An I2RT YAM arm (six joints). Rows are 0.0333 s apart.
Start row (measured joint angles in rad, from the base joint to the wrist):
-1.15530 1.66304 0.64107 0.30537 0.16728 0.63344
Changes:
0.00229 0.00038 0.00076 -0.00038 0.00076 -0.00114
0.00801 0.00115 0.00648 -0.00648 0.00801 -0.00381
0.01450 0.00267 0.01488 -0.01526 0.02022 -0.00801
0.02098 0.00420 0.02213 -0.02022 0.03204 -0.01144
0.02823 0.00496 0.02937 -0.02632 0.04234 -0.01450
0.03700 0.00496 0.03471 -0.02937 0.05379 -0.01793
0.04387 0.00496 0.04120 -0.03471 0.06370 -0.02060
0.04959 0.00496 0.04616 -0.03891 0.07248 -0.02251
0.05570 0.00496 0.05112 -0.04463 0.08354 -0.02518
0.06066 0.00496 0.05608 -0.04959 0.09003 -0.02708
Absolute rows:
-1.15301 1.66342 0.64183 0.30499 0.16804 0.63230
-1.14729 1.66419 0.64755 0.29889 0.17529 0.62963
-1.14080 1.66571 0.65595 0.29011 0.18750 0.62543
-1.13432 1.66724 0.66320 0.28515 0.19932 0.62200
-1.12707 1.66800 0.67044 0.27905 0.20962 0.61894
-1.11830 1.66800 0.67578 0.27600 0.22107 0.61551
-1.11143 1.66800 0.68227 0.27066 0.23098 0.61284
-1.10571 1.66800 0.68723 0.26646 0.23976 0.61093
-1.09960 1.66800 0.69219 0.26074 0.25082 0.60826
-1.09464 1.66800 0.69715 0.25578 0.25731 0.60636

